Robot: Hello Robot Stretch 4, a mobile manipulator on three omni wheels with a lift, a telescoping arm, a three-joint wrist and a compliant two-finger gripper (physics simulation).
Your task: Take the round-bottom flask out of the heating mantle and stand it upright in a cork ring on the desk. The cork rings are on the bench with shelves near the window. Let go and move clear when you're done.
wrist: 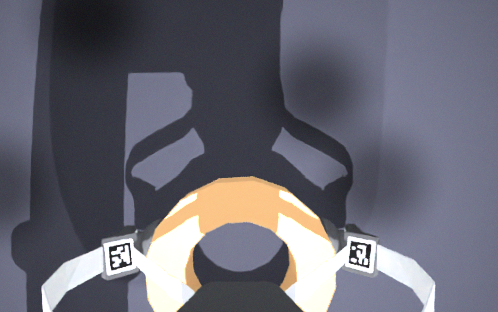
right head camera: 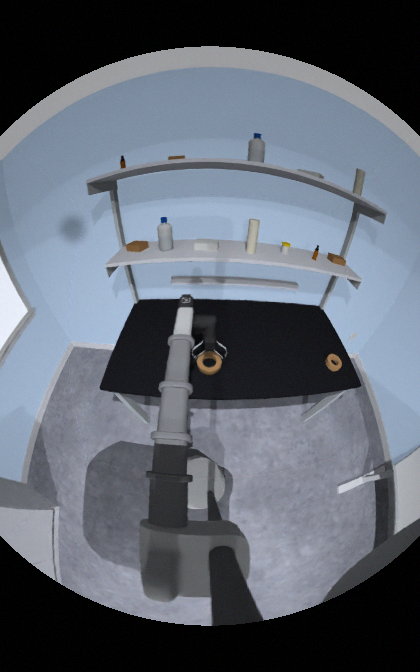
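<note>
A tan cork ring [right head camera: 209,371] [wrist: 239,200] is at the front middle of the black bench [right head camera: 270,345]. My gripper [right head camera: 210,354] [wrist: 241,242] is shut on this ring, with one finger pad against each outer side. The ring's near part is hidden by the gripper body in the wrist view. Whether the ring touches the bench top is hard to tell. A second cork ring [right head camera: 333,362] lies near the right end of the bench. The round-bottom flask, the heating mantle and the desk do not show in either view.
Two shelves [right head camera: 230,256] [right head camera: 230,166] above the bench hold bottles, boxes and cylinders. My arm [right head camera: 175,400] reaches over the bench's front edge. A window [right head camera: 11,305] is at the left. A white handle-like bar [right head camera: 357,482] sticks out at the lower right.
</note>
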